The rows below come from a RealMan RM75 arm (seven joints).
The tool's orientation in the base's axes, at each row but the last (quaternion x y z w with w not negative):
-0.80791 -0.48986 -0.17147 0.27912
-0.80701 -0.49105 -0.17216 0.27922
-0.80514 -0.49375 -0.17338 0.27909
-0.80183 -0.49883 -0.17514 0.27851
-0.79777 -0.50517 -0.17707 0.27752
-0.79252 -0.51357 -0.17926 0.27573
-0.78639 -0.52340 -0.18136 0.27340
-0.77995 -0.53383 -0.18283 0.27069
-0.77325 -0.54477 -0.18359 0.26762
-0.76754 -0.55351 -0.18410 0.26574
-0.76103 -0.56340 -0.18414 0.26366
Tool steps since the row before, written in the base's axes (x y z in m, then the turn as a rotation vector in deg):
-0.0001 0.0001 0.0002 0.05 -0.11 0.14
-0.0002 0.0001 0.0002 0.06 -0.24 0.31
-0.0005 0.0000 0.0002 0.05 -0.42 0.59
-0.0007 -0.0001 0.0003 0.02 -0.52 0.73
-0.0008 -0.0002 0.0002 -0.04 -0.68 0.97
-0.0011 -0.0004 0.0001 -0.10 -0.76 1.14
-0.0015 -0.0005 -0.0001 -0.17 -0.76 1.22
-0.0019 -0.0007 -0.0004 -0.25 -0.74 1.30
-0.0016 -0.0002 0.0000 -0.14 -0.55 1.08
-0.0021 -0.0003 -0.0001 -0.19 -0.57 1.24
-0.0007 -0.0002 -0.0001 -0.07 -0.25 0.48
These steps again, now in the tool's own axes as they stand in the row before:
0.0001 -0.0002 -0.0001 0.02 0.04 -0.18
0.0001 -0.0003 -0.0001 0.03 0.05 -0.39
-0.0001 -0.0005 -0.0002 0.06 0.03 -0.72
-0.0002 -0.0007 -0.0003 0.05 0.00 -0.90
-0.0004 -0.0007 -0.0003 0.05 -0.06 -1.18
-0.0007 -0.0009 -0.0003 0.06 -0.14 -1.37
-0.0010 -0.0012 -0.0002 0.08 -0.22 -1.43
-0.0014 -0.0015 -0.0001 0.11 -0.32 -1.48
-0.0007 -0.0015 -0.0001 0.16 -0.22 -1.19
-0.0010 -0.0019 -0.0001 0.23 -0.29 -1.33
-0.0004 -0.0006 0.0000 0.07 -0.10 -0.53

